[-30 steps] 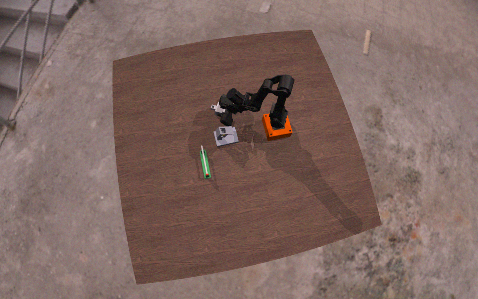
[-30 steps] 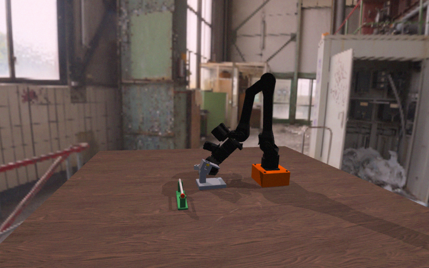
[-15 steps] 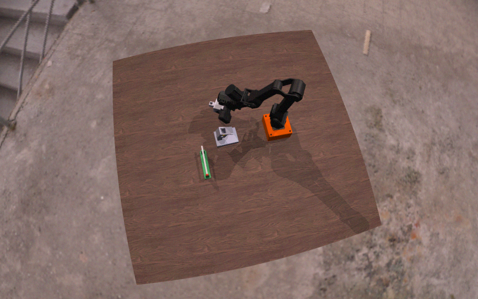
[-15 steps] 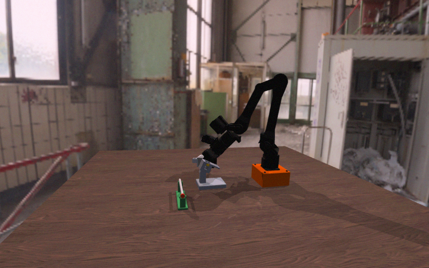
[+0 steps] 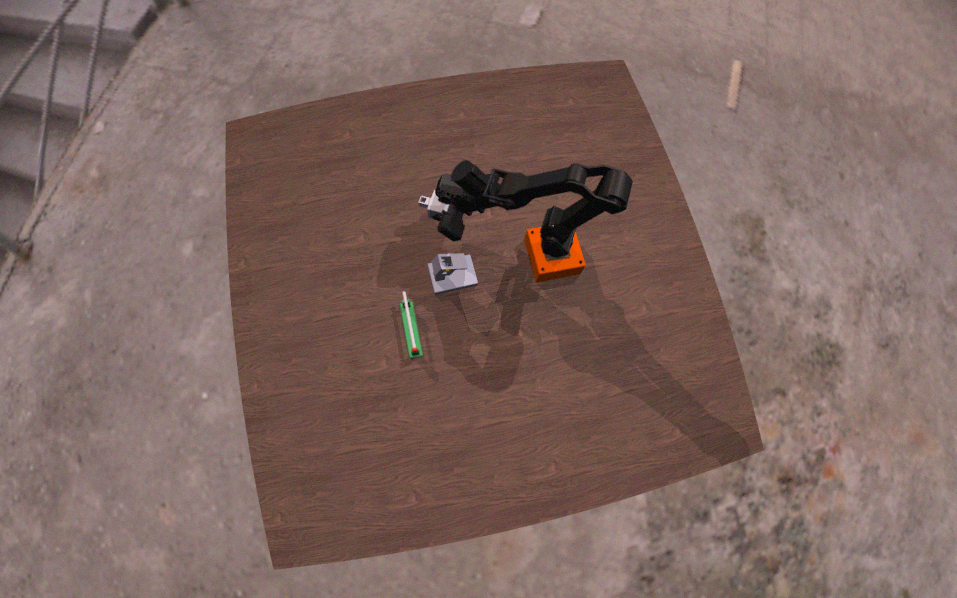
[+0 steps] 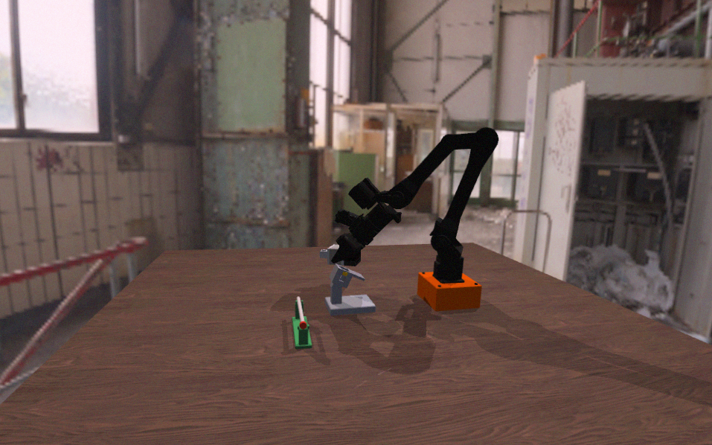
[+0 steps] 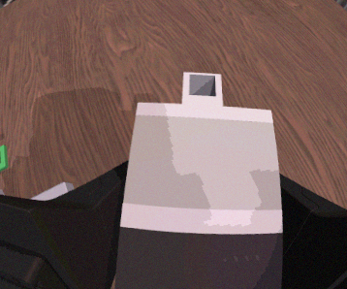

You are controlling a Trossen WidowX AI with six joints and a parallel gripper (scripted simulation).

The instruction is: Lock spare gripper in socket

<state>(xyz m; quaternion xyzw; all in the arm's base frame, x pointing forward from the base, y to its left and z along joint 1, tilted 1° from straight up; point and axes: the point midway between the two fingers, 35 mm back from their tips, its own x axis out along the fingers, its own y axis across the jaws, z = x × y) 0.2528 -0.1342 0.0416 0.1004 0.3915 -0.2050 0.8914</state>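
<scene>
The grey mount is 160 mm to the left of my gripper tip and 30 mm below it. Also, from my gripper tip: green stand: 110 mm ahead, 280 mm to the left, 60 mm below; spare gripper: 10 mm behind, 10 mm above.
</scene>
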